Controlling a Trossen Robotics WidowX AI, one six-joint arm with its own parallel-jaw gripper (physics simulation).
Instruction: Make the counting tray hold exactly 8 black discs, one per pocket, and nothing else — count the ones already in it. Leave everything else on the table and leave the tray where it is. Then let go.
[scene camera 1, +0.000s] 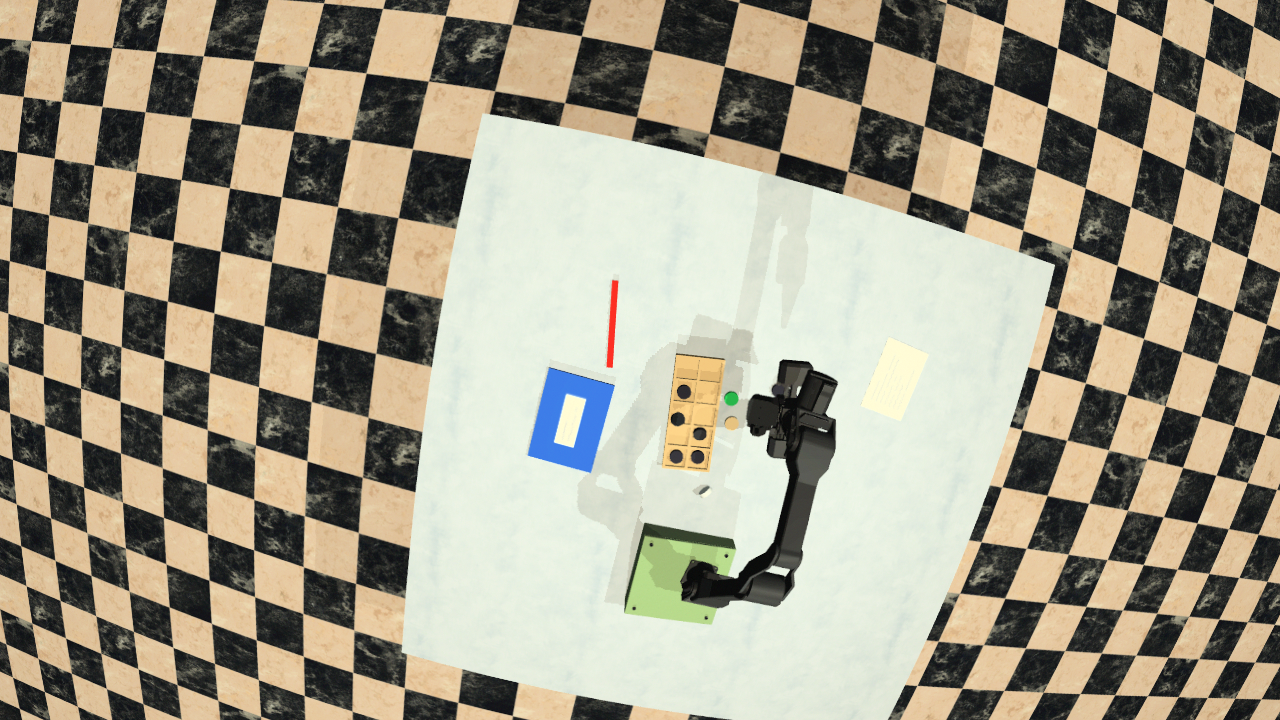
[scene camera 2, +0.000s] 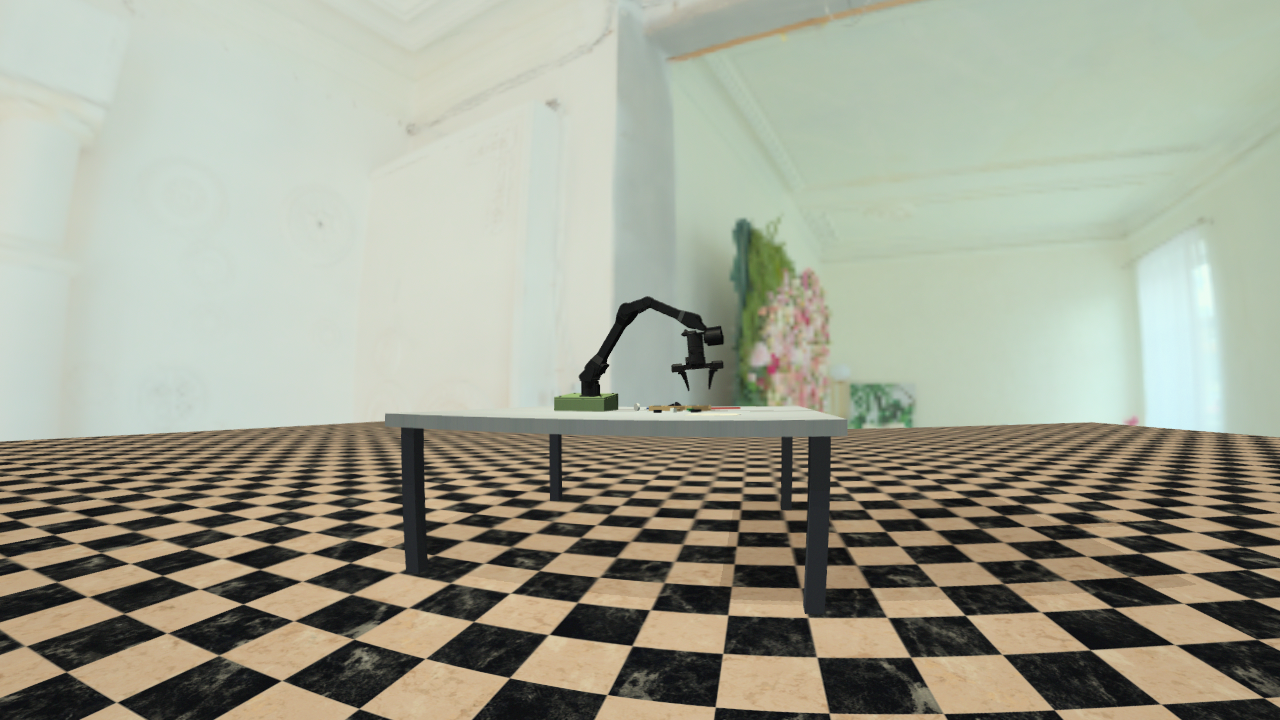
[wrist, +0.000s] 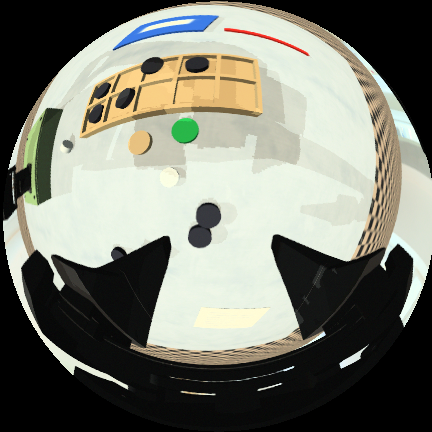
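Note:
The tan counting tray (scene camera 1: 711, 368) (wrist: 237, 92) has two rows of pockets. Black discs sit singly in the left row's second (scene camera 1: 683, 391) (wrist: 197, 64), third (scene camera 1: 677, 418) (wrist: 152, 65) and bottom (scene camera 1: 675, 456) (wrist: 102, 90) pockets as seen from above, and in the right row's fourth (scene camera 1: 699, 433) (wrist: 125, 98) and bottom (scene camera 1: 697, 456) (wrist: 96, 113). The other pockets are empty. Two loose black discs (wrist: 208, 215) (wrist: 200, 236) lie touching on the table; a third (wrist: 118, 253) is partly behind a finger. My gripper (scene camera 2: 699, 389) (wrist: 221, 241) is open and empty, raised above the table beside the tray.
A green disc (scene camera 1: 731, 398) (wrist: 185, 130), a tan disc (scene camera 1: 731, 422) (wrist: 140, 142) and a cream disc (wrist: 169, 177) lie beside the tray. A small grey-white piece (scene camera 1: 702, 490) (wrist: 66, 146) lies near the green base (scene camera 1: 644, 600). A blue rectangle (scene camera 1: 543, 429), red stick (scene camera 1: 612, 322) and cream card (scene camera 1: 895, 379) lie farther out.

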